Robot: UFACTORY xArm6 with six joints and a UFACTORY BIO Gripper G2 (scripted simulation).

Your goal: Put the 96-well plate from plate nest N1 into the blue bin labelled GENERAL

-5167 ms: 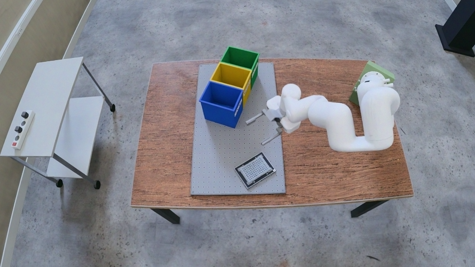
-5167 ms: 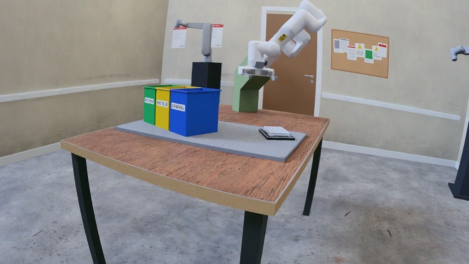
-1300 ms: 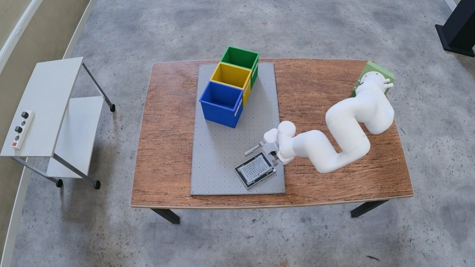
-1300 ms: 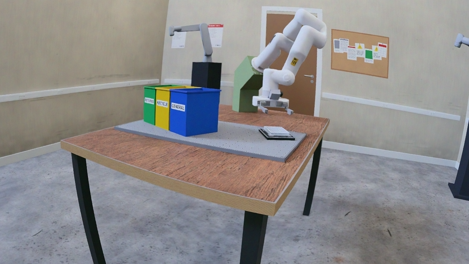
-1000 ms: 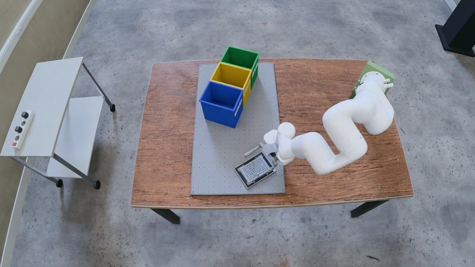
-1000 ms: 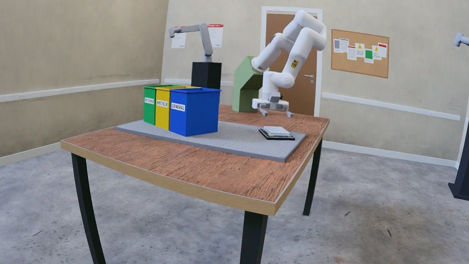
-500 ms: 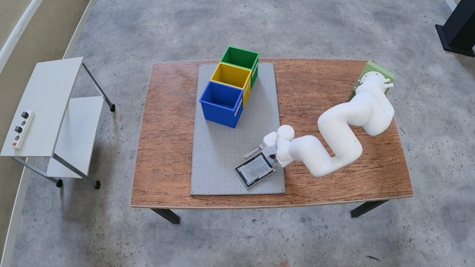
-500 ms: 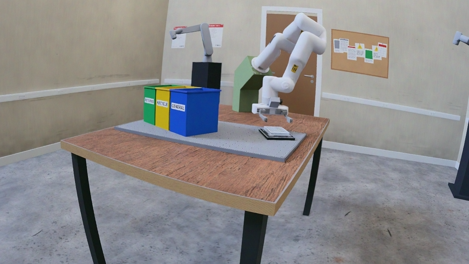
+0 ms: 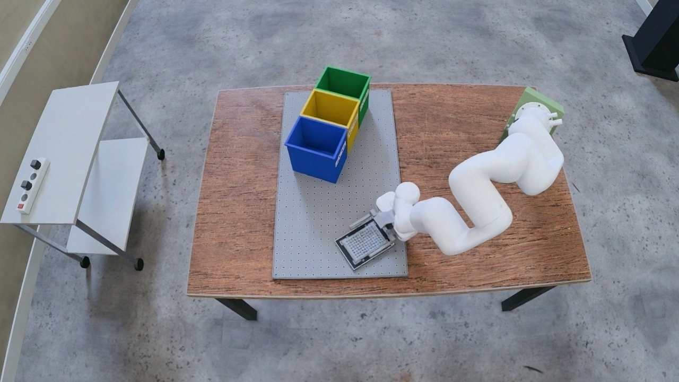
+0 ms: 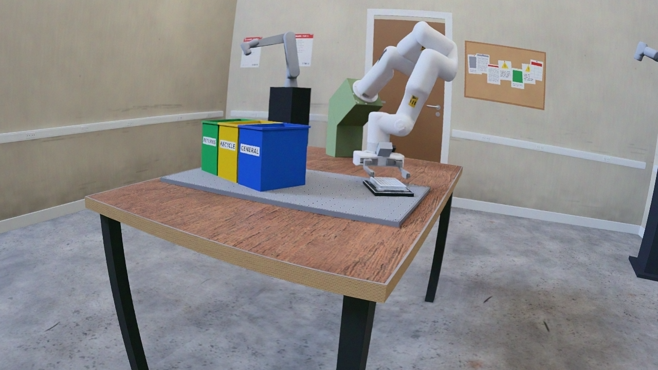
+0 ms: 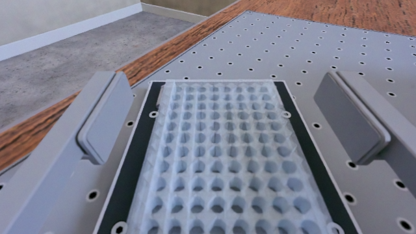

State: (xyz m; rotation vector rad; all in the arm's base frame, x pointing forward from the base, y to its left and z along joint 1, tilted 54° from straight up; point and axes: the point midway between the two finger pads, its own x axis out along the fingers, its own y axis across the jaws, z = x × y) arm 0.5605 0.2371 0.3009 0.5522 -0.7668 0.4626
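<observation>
My hand is 30 mm above the clear 96-well plate. Round my hand: yellow recycle bin: 190 mm ahead, 410 mm to the right, 40 mm above; black plate nest N1: 40 mm below; blue general bin: 210 mm ahead, 280 mm to the right, 40 mm above.
</observation>
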